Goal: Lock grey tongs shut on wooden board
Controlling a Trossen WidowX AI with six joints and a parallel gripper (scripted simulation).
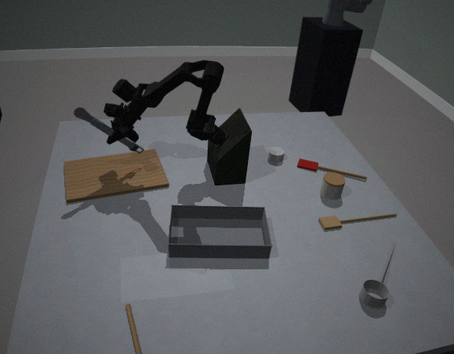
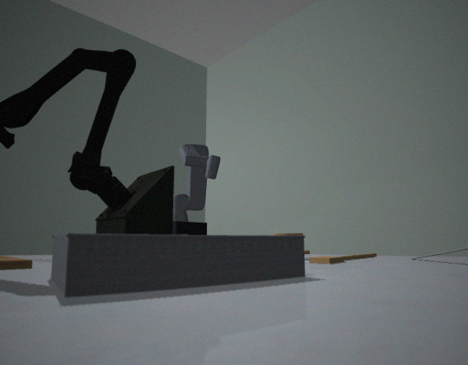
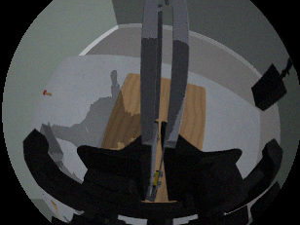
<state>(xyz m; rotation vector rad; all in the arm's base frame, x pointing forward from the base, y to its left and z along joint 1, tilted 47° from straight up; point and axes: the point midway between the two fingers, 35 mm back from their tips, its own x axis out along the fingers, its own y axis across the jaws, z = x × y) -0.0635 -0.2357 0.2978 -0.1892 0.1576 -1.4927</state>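
Now: the wooden board 130 mm below my gripper tip, 10 mm to the left of it and 10 mm ahead of it. From my gripper tip the other things lie so: grey roasting tin 410 mm ahead, 290 mm to the left, 110 mm below; then white puck 660 mm to the left, 120 mm below, 40 mm ahead; then corked jar 770 mm to the left, 300 mm ahead, 100 mm below.
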